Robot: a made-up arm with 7 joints.
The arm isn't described. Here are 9 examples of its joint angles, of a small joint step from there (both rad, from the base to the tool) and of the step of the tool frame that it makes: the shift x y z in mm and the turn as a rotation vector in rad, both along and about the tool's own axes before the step.
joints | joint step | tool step
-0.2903 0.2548 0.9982 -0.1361 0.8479 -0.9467 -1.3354 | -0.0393 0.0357 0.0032 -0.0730 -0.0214 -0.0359 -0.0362 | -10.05 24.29 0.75 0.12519 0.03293 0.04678
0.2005 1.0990 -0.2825 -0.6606 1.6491 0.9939 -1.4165 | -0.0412 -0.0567 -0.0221 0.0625 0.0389 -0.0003 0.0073 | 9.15 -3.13 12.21 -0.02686 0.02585 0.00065
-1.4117 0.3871 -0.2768 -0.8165 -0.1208 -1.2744 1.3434 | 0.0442 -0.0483 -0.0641 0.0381 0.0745 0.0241 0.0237 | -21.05 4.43 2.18 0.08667 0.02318 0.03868
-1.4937 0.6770 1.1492 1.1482 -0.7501 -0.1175 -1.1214 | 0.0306 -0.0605 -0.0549 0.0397 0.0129 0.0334 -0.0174 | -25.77 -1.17 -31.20 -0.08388 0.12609 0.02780
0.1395 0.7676 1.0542 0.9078 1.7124 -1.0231 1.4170 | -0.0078 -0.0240 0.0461 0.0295 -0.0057 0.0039 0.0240 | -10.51 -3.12 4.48 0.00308 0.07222 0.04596
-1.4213 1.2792 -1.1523 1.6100 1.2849 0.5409 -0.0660 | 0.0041 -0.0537 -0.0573 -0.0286 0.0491 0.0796 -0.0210 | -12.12 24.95 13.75 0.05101 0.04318 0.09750
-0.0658 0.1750 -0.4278 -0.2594 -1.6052 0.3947 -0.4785 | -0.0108 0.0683 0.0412 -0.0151 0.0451 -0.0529 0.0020 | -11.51 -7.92 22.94 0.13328 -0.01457 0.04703
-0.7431 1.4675 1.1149 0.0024 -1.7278 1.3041 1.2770 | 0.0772 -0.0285 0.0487 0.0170 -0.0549 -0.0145 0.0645 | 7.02 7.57 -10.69 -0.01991 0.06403 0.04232
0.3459 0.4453 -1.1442 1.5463 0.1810 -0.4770 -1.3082 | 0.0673 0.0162 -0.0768 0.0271 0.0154 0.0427 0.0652 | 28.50 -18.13 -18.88 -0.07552 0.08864 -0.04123
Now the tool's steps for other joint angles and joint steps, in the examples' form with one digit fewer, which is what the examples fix.
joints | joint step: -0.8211 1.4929 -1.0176 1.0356 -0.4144 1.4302 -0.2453 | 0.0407 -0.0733 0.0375 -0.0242 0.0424 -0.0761 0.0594
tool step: -6.0 -33.5 13.2 0.0991 -0.1116 0.0614
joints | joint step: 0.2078 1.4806 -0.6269 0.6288 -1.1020 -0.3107 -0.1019 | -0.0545 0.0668 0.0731 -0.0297 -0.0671 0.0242 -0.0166
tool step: 0.6 24.8 41.4 -0.0540 -0.1121 0.0583
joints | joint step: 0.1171 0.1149 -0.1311 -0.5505 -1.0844 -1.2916 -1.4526 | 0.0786 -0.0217 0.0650 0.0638 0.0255 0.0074 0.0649
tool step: -14.0 -4.7 22.4 0.0239 0.1642 0.0723
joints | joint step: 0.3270 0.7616 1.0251 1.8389 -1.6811 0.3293 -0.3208 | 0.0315 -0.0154 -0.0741 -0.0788 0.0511 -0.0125 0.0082
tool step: 0.8 -2.3 10.6 0.1500 0.0042 0.0002
